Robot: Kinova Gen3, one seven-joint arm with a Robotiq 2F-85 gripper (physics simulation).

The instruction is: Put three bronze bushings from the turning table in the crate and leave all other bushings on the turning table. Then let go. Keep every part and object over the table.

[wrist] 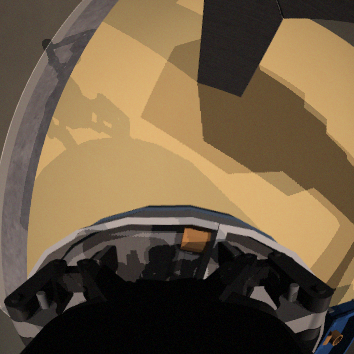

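Note:
The turning table, a round grey disc with a pale raised rim, shows at the bottom of the wrist view. My gripper is open over it, with nothing between its fingers. The black gripper body hides much of the disc, and no bushing can be made out on the part that shows. The blue crate is partly in view at the lower right corner. A bronze bushing lies in it; whether more lie there is cut off from view.
An orange block is on the turning table near the far rim, beside a pale divider, just ahead of the right finger. A large dark structure stands at the top. The wooden table has a grey edge band at the left.

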